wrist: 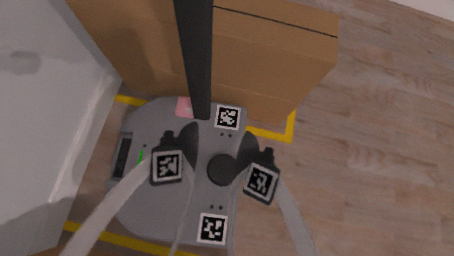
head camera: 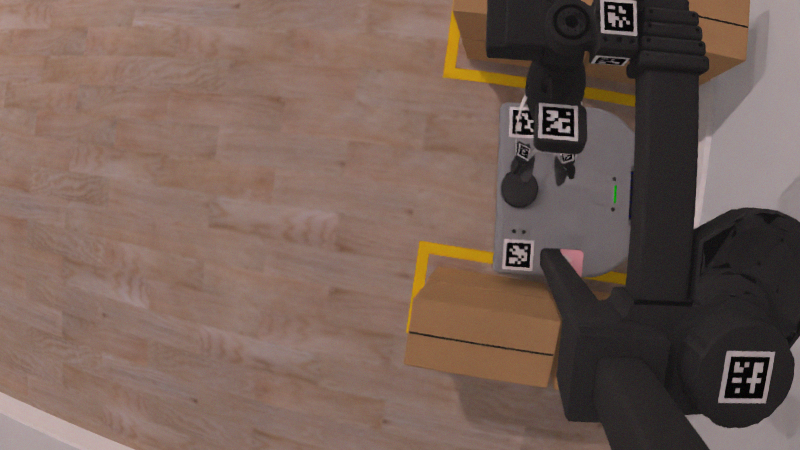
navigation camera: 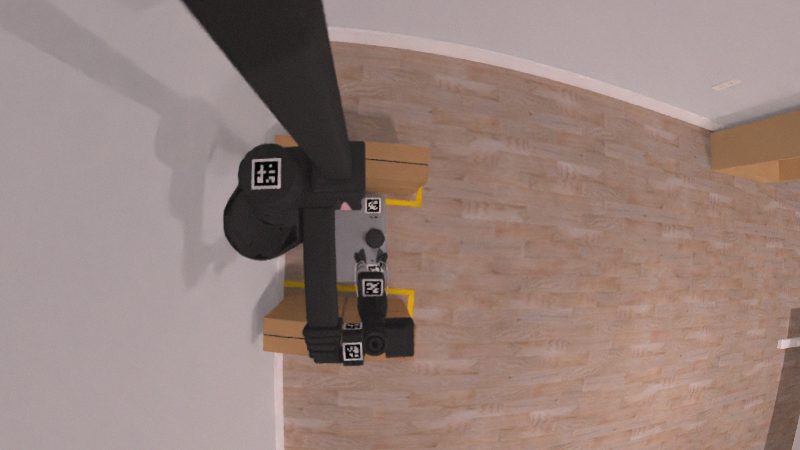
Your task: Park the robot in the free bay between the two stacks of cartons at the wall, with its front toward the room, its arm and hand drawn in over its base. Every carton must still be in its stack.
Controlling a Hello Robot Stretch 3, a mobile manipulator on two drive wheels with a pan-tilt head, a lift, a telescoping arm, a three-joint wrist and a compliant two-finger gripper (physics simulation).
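Where they show: gripper, fingertip midpoint: [head camera: 541, 177] [navigation camera: 370, 251]; robot's base, link origin: [head camera: 519, 188] [navigation camera: 373, 237].
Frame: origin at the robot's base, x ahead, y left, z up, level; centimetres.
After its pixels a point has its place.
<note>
The robot's grey base [head camera: 576, 223] @(x -11.4, y 6.2, z 16.0 cm) [navigation camera: 349, 246] @(x -9.7, y -2.7, z 16.0 cm) [wrist: 170, 210] stands between the two carton stacks, its straight edge with the black disc toward the room and its rounded end toward the wall. It looks slightly askew to the yellow lines and hides part of one. One stack [head camera: 486, 324] @(x 4.8, y 22.5, z 36.0 cm) [navigation camera: 397, 167] @(x 7.4, y 23.9, z 36.0 cm) [wrist: 270, 65] is beside the mast. The other stack [head camera: 721, 41] @(x -33.4, y -27.1, z 36.0 cm) [navigation camera: 282, 333] @(x -31.9, y -29.7, z 36.0 cm) is partly hidden under the arm's wrist end. Visible cartons look upright. The arm's [head camera: 665, 184] @(x -10.0, y -1.3, z 82.5 cm) [navigation camera: 321, 263] @(x -9.9, y -0.4, z 82.6 cm) segments are nested together. My gripper [head camera: 543, 170] @(x -1.9, y -1.8, z 49.4 cm) [navigation camera: 371, 254] @(x -1.9, y -1.8, z 49.4 cm) [wrist: 218, 143] @(x -1.9, y -1.8, z 49.4 cm) is open and empty, above the base.
Yellow floor tape [head camera: 486, 75] [navigation camera: 402, 202] [wrist: 270, 135] edges the areas of both stacks. The wall [head camera: 749, 151] @(x -41.5, y -9.4, z 30.1 cm) [navigation camera: 111, 335] @(x -41.5, y -10.2, z 88.7 cm) is close behind the base. A brown box-like object [navigation camera: 749, 142] @(x 242.8, y 54.7, z 23.8 cm) stands far across the room by another wall.
</note>
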